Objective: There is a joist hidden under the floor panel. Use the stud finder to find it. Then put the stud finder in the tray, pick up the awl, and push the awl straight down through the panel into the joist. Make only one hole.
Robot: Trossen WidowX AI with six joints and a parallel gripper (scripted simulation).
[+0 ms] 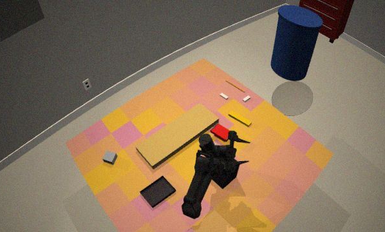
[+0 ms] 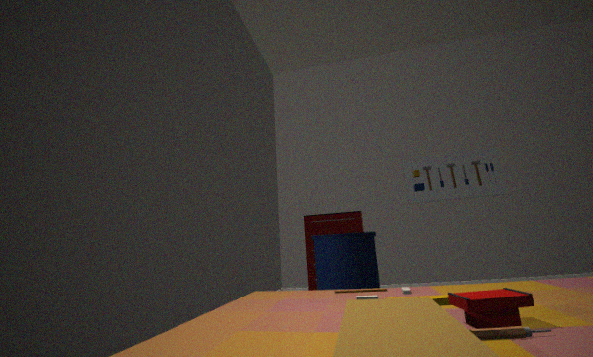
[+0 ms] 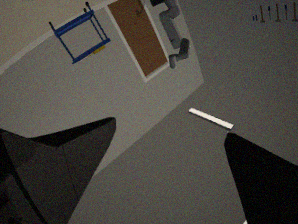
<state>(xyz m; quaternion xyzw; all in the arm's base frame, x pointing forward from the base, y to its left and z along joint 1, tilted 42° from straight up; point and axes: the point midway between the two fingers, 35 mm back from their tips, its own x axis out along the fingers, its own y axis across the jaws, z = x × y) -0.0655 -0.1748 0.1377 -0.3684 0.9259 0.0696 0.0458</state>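
Right now the red stud finder is 33 cm ahead of my gripper tip, 12 cm to the right of it and 32 cm below it. From my gripper tip the other things lie so: awl: 30 cm ahead, 5 cm to the right, 32 cm below; yellow bar: 34 cm ahead, 31 cm to the right, 32 cm below; dark tray: 23 cm ahead, 40 cm to the left, 32 cm below.
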